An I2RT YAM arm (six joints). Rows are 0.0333 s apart.
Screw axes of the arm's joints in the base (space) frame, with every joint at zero. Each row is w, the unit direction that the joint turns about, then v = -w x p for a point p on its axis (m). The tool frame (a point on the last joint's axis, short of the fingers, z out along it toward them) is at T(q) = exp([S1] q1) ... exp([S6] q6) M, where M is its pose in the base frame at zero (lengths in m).
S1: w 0 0 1 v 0 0 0
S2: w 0 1 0 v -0.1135 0 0.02
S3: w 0 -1 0 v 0.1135 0 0.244
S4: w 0 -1 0 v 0.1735 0 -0.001
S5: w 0 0 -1 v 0 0.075 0
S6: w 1 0 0 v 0 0.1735 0
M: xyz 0.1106 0 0.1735 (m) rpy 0 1.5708 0 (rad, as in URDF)
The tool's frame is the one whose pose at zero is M.
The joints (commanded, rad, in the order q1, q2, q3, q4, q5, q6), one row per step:
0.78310 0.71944 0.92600 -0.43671 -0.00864 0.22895
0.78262 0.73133 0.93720 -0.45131 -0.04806 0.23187
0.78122 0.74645 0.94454 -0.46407 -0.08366 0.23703
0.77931 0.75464 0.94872 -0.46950 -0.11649 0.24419
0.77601 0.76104 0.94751 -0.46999 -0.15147 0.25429
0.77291 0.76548 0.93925 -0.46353 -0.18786 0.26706
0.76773 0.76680 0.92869 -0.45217 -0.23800 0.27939
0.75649 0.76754 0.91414 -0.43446 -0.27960 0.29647
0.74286 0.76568 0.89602 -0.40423 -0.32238 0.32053
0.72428 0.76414 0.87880 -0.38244 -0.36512 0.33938
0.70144 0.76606 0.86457 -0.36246 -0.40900 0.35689
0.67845 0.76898 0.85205 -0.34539 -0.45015 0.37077
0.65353 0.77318 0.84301 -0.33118 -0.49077 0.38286
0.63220 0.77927 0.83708 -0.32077 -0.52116 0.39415
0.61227 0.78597 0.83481 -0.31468 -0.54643 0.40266
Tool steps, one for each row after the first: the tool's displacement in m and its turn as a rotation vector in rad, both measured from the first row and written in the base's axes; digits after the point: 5 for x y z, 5 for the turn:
0.00029 0.00216 0.00057 -0.00225 0.01945 0.03714
0.00160 0.00493 -0.00041 -0.00688 0.04417 0.06887
0.00208 0.00660 -0.00071 -0.00290 0.06216 0.09683
0.00271 0.00821 -0.00203 0.00432 0.08202 0.12465
0.00341 0.00997 -0.00470 0.01461 0.10309 0.15326
0.00358 0.01136 -0.00714 0.03051 0.12240 0.19337
0.00492 0.01203 -0.01020 0.04965 0.14147 0.21814
0.00644 0.01231 -0.01279 0.07951 0.15689 0.24090
0.00834 0.01173 -0.01601 0.10138 0.17433 0.25968
0.01113 0.01092 -0.01893 0.12128 0.19250 0.27560
0.01402 0.00993 -0.02173 0.13738 0.20897 0.28948
0.01715 0.00855 -0.02384 0.15216 0.22421 0.30137
0.02029 0.00745 -0.02561 0.16362 0.23918 0.30678
0.02329 0.00626 -0.02670 0.17232 0.25205 0.30911

